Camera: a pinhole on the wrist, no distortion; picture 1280 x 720 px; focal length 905.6 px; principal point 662.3 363.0 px. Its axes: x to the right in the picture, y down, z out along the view. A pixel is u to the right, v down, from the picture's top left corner.
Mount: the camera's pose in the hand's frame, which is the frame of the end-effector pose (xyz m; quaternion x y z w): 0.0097 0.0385 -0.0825 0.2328 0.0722 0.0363 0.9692
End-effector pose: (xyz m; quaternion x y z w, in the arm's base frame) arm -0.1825 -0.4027 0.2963 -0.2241 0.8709 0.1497 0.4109
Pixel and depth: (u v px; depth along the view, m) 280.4 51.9 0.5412
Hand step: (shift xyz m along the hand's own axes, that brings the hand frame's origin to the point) -0.1238 -0.3919 0.3376
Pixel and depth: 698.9 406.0 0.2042
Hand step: 0.0495 -0.0431 0.1008
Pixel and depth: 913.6 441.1 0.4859
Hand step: 0.2174 -0.1269 0.3482
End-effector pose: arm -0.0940 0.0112 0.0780 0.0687 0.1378 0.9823 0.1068
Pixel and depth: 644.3 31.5 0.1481
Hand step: 0.0320 -0.0761 0.0236
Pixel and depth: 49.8 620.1 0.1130
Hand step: -0.0492 0.0087 0.0411
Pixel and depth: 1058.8 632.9 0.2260
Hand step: 0.1403 0.0079 0.1352
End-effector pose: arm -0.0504 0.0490 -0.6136 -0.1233 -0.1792 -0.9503 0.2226
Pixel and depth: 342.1 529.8 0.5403
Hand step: -0.0978 -0.1339 0.4625
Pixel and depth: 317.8 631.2 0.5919
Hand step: -0.1261 -0.0931 0.5468
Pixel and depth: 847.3 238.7 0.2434
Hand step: 0.0982 -0.0946 0.1106
